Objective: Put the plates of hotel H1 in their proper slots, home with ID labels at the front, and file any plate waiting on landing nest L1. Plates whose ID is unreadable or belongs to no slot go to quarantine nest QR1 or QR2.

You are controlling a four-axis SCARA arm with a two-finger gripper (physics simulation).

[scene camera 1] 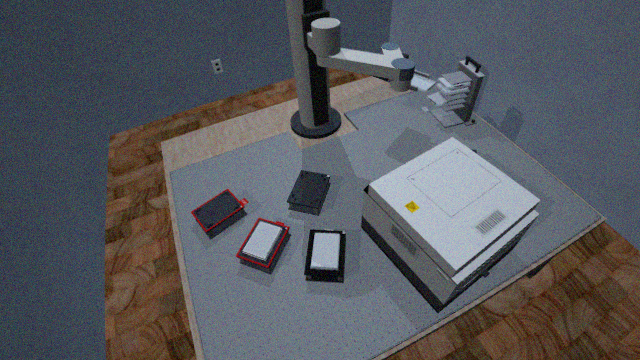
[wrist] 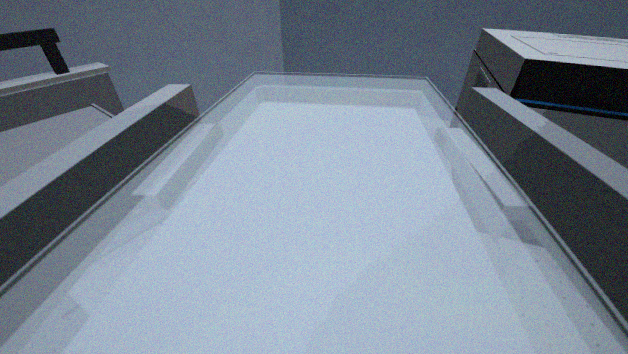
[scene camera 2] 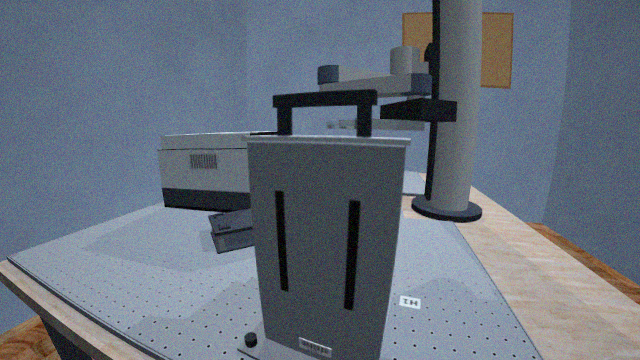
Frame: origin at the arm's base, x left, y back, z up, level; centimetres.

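Where they show: gripper, between the fingertips: (scene camera 1: 423, 83) (wrist: 327, 110) (scene camera 2: 346, 123); arm's base, origin of its link: (scene camera 1: 315, 122) (scene camera 2: 445, 209).
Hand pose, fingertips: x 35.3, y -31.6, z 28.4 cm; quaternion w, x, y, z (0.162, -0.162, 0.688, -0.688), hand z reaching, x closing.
Observation:
Each offset is from my fingertips to the top centre of the thing. "pt": to the spot under its first point.
My gripper (scene camera 1: 423, 81) (wrist: 327, 110) is shut on a pale, clear-rimmed plate @(dx -1.2, dy +2.4, dz +0.5 cm) (wrist: 325, 210), held level in the air left of the hotel in scene camera 1. Its ID label does not show. Hotel H1 (scene camera 1: 478, 92) (scene camera 2: 327, 240) (wrist: 55, 92) stands upright at the table's far right, with several plates @(pt dx +21.0, dy +2.1, dz -4.9 cm) (scene camera 1: 456, 79) in its slots; their IDs are not readable. White plates lie on a red-rimmed nest @(pt dx -88.1, dy -28.1, dz -22.2 cm) (scene camera 1: 241, 256) and a black nest @(dx -62.6, dy -38.6, dz -21.1 cm) (scene camera 1: 325, 275). Another red-rimmed nest @(dx -91.2, dy -5.2, dz -21.5 cm) (scene camera 1: 218, 210) and a black nest @(dx -56.8, dy -11.2, dz -21.1 cm) (scene camera 1: 311, 189) hold no plate. The nests' labels are not readable.
A large white instrument @(dx -25.6, dy -48.8, dz -1.9 cm) (scene camera 1: 450, 200) (scene camera 2: 205, 170) (wrist: 575, 47) stands at the table's right front in scene camera 1. The arm's column (scene camera 1: 307, 75) (scene camera 2: 455, 125) rises at the back edge. An H1 label @(pt dx +17.6, dy +14.1, dz -27.1 cm) (scene camera 2: 410, 302) lies beside the hotel.

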